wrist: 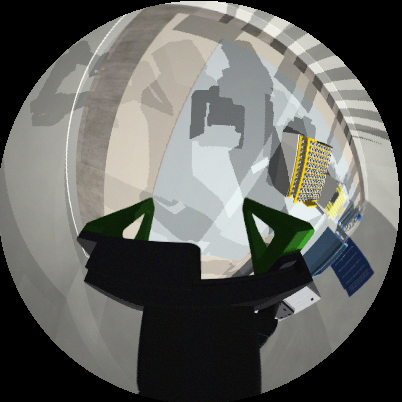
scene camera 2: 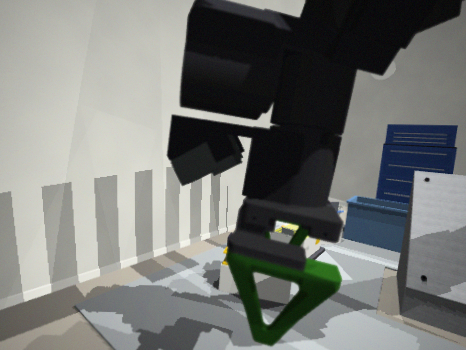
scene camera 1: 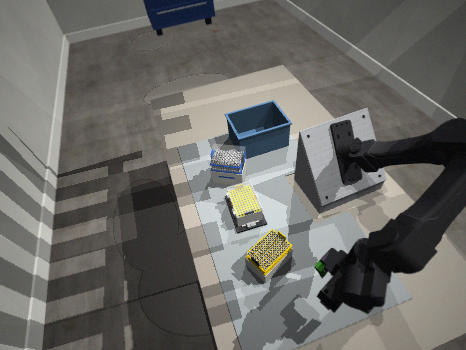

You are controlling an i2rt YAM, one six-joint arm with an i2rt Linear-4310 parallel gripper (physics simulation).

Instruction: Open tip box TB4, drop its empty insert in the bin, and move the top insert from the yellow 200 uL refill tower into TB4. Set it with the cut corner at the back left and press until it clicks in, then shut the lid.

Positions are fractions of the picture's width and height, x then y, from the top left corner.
Scene:
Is my gripper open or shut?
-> Open.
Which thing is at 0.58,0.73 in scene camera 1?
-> A 200 uL tower.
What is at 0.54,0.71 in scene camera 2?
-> My gripper.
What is my gripper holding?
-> Nothing.

